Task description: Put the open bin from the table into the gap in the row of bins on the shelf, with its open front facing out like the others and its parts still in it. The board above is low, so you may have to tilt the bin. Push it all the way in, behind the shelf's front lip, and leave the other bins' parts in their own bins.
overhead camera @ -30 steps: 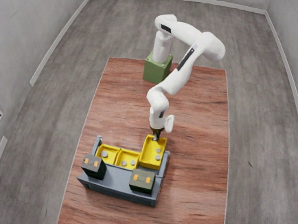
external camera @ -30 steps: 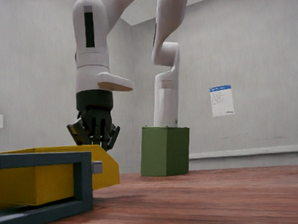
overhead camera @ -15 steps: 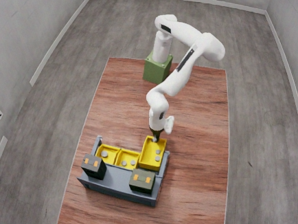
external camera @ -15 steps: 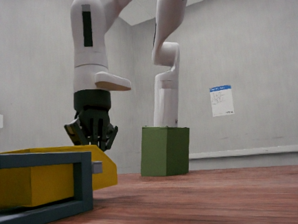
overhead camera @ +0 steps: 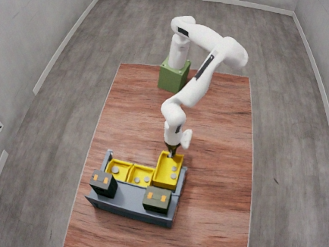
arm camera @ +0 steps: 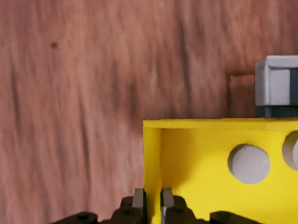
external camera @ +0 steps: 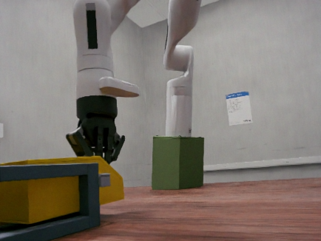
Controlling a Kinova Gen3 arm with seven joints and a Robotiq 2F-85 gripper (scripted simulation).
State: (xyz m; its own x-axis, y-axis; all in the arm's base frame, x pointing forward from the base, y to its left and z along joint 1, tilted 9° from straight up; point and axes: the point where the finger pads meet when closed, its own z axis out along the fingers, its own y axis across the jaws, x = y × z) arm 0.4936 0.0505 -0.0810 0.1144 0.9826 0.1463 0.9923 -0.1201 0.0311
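The grey disc part is 10 cm ahead of my hand, 2 cm to the left of it and 3 cm below it. Also, from my hand: grey shelf: 19 cm ahead, 13 cm to the right.
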